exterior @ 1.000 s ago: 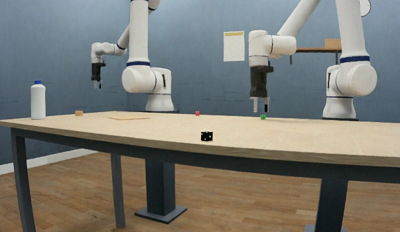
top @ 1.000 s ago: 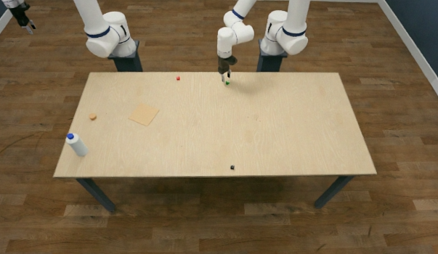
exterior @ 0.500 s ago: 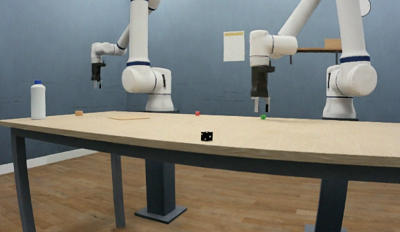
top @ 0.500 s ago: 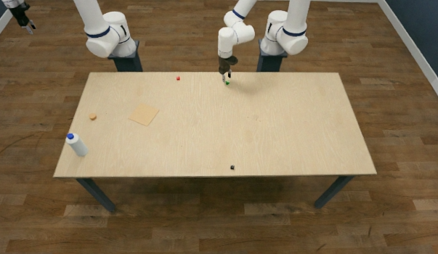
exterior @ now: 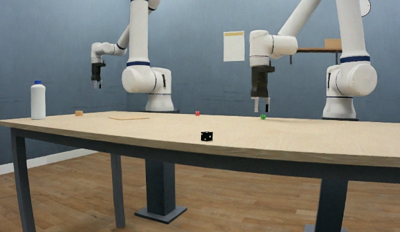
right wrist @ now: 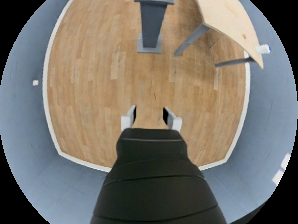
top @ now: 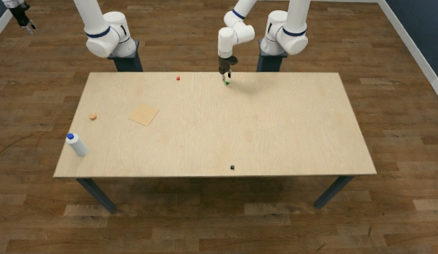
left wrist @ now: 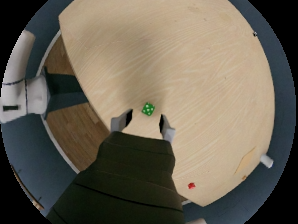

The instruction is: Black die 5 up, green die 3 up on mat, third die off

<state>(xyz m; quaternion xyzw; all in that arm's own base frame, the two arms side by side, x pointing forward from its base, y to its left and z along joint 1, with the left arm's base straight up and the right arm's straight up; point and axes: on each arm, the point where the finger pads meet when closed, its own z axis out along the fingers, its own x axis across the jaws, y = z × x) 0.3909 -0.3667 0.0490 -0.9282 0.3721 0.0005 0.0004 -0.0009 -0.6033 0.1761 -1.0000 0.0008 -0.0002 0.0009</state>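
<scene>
The green die lies 4 cm below my left hand, 1 cm to the left of it and 1 cm ahead of it. From my left hand the other things lie so: black die: 64 cm ahead, 4 cm below, 1 cm to the right; then tan mat: 53 cm to the right, 26 cm ahead, 5 cm below; then red die: 33 cm to the right, 4 cm below, 4 cm behind.
</scene>
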